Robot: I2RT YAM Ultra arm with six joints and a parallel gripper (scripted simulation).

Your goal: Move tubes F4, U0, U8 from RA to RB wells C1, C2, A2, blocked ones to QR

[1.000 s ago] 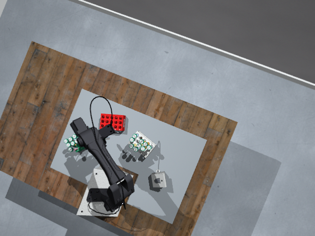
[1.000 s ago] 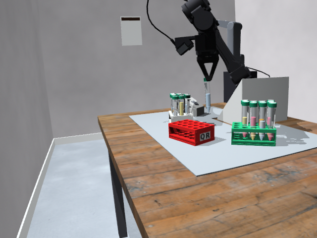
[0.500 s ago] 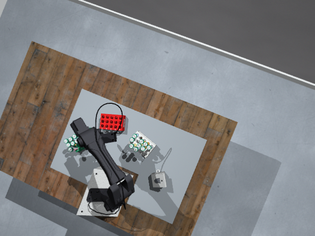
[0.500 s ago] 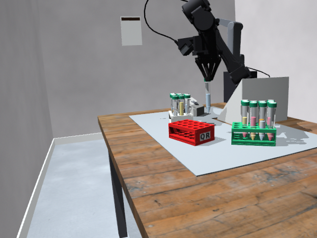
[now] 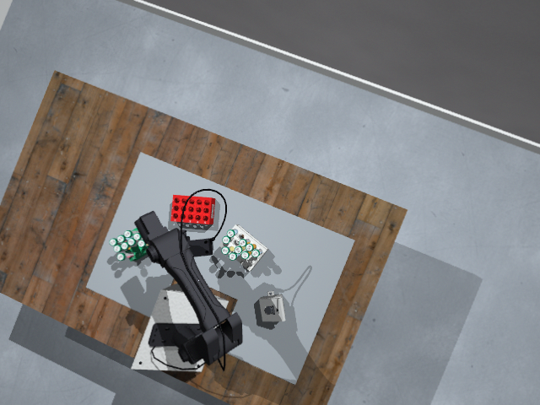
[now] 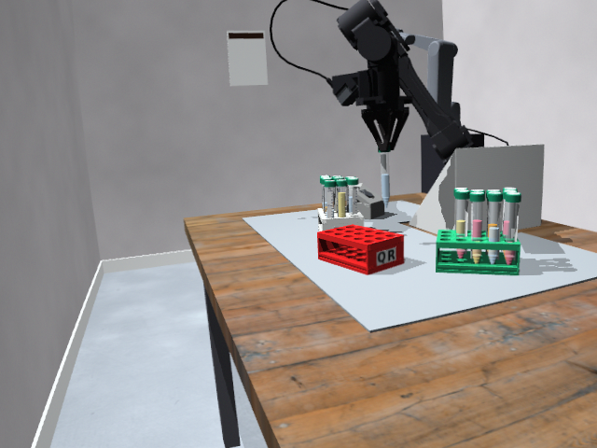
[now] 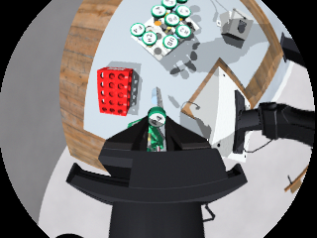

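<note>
Now: the tube 1 cm to the right of my hand and 6 cm below it. Round my hand: red rack QR: 10 cm ahead, 6 cm to the left, 17 cm below; then tube with yellow filling: 5 cm ahead, 9 cm to the right, 13 cm below; then white rack RB: 3 cm ahead, 13 cm to the right, 17 cm below.
</note>
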